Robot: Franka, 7 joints.
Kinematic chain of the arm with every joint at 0, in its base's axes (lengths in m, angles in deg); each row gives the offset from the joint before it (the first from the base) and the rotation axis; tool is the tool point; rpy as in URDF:
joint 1: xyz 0 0 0.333 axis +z
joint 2: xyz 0 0 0 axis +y
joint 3: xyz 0 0 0.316 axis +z
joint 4: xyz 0.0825 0 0 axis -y
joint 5: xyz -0.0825 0 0.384 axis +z
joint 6: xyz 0 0 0 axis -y
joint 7: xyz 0.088 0 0 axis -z
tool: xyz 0 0 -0.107 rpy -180 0 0
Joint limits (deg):
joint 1: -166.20..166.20
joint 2: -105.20..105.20
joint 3: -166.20..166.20
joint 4: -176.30..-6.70
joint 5: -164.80..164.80
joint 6: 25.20..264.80
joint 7: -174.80..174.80
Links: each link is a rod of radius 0.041 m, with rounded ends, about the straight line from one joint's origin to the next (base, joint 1, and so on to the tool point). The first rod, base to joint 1, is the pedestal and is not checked.
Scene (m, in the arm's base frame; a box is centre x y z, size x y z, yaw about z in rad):
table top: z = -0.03
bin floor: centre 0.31 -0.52 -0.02 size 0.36 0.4 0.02 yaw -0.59
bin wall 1: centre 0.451 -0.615 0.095 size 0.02 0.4 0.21 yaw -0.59
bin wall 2: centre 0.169 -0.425 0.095 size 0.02 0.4 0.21 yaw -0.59
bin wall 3: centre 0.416 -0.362 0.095 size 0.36 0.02 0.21 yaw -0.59
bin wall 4: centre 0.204 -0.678 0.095 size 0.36 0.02 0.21 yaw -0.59
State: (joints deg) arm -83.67 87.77 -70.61 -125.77 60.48 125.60 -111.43
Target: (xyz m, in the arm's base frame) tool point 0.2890 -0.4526 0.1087
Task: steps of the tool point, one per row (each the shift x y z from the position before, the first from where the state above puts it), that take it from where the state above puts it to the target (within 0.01 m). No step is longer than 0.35 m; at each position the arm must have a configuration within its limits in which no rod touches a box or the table.
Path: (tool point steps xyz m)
1: 0.0538 -0.2578 0.0128
2: 0.1420 -0.2136 0.1306
3: 0.1800 -0.0870 0.2276
4: 0.1414 0.0781 0.2633
5: 0.0370 0.2174 0.2167
6: -0.0875 0.2784 0.0975
7: -0.1733 0.2463 -0.0548
8: 0.1939 -0.2420 0.0553
9: 0.2087 -0.2309 -0.1115
10: 0.1465 -0.1547 -0.2563
11: 0.0295 -0.0375 -0.3203
12: -0.0946 0.0793 -0.2791

